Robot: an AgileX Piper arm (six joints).
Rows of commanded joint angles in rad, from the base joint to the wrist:
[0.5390 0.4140 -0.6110 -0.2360 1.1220 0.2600]
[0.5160 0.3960 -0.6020 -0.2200 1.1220 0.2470]
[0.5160 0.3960 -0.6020 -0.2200 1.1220 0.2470]
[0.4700 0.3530 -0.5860 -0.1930 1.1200 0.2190]
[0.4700 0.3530 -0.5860 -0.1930 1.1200 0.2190]
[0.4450 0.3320 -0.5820 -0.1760 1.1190 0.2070]
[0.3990 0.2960 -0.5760 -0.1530 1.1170 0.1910]
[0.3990 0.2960 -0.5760 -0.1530 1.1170 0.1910]
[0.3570 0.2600 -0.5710 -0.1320 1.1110 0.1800]
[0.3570 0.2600 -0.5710 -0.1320 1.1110 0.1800]
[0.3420 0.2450 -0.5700 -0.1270 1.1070 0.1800]
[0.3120 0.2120 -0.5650 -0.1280 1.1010 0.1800]
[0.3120 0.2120 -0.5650 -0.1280 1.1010 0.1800]
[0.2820 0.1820 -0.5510 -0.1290 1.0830 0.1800]
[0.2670 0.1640 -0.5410 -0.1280 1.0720 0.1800]
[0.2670 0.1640 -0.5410 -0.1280 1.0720 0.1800]
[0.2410 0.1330 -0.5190 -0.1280 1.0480 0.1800]
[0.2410 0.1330 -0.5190 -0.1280 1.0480 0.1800]
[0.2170 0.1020 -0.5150 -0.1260 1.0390 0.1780]
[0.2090 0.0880 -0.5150 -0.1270 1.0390 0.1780]
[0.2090 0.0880 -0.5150 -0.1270 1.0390 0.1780]
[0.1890 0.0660 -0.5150 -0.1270 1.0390 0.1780]
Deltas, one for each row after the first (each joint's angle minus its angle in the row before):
[-0.0230 -0.0180 0.0090 0.0160 0.0000 -0.0130]
[0.0000 0.0000 0.0000 0.0000 0.0000 0.0000]
[-0.0460 -0.0430 0.0160 0.0270 -0.0020 -0.0280]
[0.0000 0.0000 0.0000 0.0000 0.0000 0.0000]
[-0.0250 -0.0210 0.0040 0.0170 -0.0010 -0.0120]
[-0.0460 -0.0360 0.0060 0.0230 -0.0020 -0.0160]
[0.0000 0.0000 0.0000 0.0000 0.0000 0.0000]
[-0.0420 -0.0360 0.0050 0.0210 -0.0060 -0.0110]
[0.0000 0.0000 0.0000 0.0000 0.0000 0.0000]
[-0.0150 -0.0150 0.0010 0.0050 -0.0040 0.0000]
[-0.0300 -0.0330 0.0050 -0.0010 -0.0060 0.0000]
[0.0000 0.0000 0.0000 0.0000 0.0000 0.0000]
[-0.0300 -0.0300 0.0140 -0.0010 -0.0180 0.0000]
[-0.0150 -0.0180 0.0100 0.0010 -0.0110 0.0000]
[0.0000 0.0000 0.0000 0.0000 0.0000 0.0000]
[-0.0260 -0.0310 0.0220 0.0000 -0.0240 0.0000]
[0.0000 0.0000 0.0000 0.0000 0.0000 0.0000]
[-0.0240 -0.0310 0.0040 0.0020 -0.0090 -0.0020]
[-0.0080 -0.0140 0.0000 -0.0010 0.0000 0.0000]
[0.0000 0.0000 0.0000 0.0000 0.0000 0.0000]
[-0.0200 -0.0220 0.0000 0.0000 0.0000 0.0000]

